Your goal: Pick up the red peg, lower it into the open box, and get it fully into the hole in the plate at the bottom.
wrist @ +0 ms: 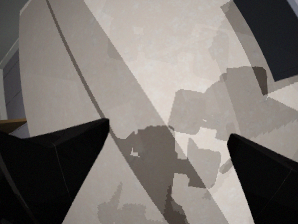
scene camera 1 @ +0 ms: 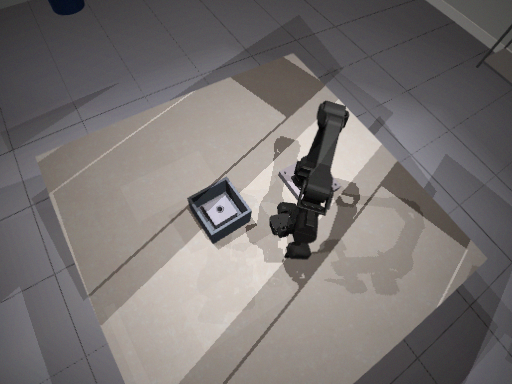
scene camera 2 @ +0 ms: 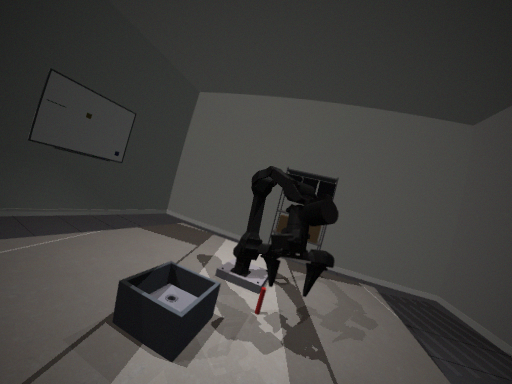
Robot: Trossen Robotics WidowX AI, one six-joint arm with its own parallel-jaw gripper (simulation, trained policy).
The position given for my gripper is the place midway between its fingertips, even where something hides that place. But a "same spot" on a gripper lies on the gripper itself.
my gripper: wrist; scene camera 1 282, 244; scene camera 2
same spot on my gripper: (scene camera 2: 314, 270) = (wrist: 24, 139)
